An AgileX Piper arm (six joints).
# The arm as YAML. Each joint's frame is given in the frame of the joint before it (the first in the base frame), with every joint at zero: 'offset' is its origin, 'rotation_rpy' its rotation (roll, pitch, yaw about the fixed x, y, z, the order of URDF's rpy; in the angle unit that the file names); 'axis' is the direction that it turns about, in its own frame. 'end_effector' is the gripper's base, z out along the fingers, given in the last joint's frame.
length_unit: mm
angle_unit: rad
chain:
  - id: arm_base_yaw
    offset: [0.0, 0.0, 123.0]
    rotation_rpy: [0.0, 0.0, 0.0]
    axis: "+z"
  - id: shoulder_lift
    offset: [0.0, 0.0, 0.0]
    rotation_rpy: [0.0, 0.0, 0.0]
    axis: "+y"
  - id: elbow
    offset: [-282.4, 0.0, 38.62]
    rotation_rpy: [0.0, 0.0, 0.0]
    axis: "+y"
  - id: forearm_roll
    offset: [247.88, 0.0, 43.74]
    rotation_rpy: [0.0, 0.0, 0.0]
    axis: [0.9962, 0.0, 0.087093]
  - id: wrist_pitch
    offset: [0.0, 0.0, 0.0]
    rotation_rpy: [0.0, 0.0, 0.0]
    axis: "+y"
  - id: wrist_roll
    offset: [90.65, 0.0, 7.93]
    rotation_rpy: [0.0, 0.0, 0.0]
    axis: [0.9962, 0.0, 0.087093]
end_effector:
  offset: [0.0, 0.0, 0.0]
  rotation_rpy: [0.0, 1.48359, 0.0]
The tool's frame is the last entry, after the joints.
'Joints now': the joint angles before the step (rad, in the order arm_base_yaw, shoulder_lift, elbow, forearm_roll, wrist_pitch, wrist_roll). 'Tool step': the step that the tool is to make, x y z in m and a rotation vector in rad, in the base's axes. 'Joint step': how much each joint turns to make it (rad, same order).
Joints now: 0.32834 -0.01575 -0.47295 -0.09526 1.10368 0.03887
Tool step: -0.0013 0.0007 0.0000 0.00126 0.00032 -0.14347
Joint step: -0.14414 0.00010 0.00000 0.00138 -0.00010 0.00017
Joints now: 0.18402 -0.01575 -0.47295 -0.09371 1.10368 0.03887
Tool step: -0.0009 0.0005 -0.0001 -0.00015 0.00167 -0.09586
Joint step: -0.09602 0.00002 -0.00015 0.00028 0.00179 -0.00029
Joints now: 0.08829 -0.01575 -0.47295 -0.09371 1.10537 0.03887
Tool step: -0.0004 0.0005 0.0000 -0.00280 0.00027 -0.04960
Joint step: -0.05361 0.00014 -0.00001 0.00230 -0.00014 -0.00546
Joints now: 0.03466 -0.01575 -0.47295 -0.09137 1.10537 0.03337
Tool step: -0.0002 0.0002 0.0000 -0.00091 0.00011 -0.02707
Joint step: -0.02796 0.00005 0.00000 0.00035 -0.00004 -0.00139
